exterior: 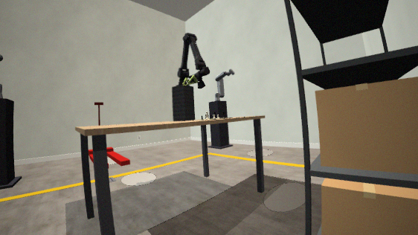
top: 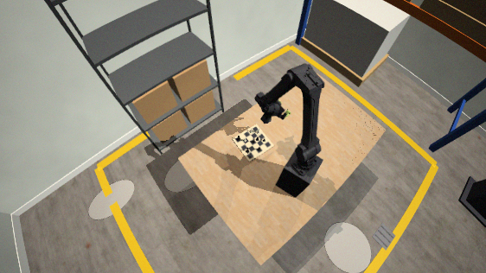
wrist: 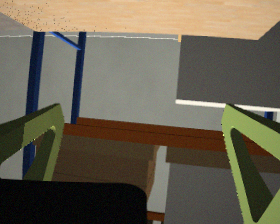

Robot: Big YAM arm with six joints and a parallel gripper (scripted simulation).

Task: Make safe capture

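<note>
The dark chess piece is 28 cm to the left of my hand, 27 cm below it and 12 cm ahead of it. Also, from my hand: black piece: 29 cm to the left, 26 cm below, 1 cm ahead; chessboard: 29 cm below, 21 cm to the left, 4 cm ahead; white pawn: 28 cm below, 25 cm to the left, 9 cm ahead.
</note>
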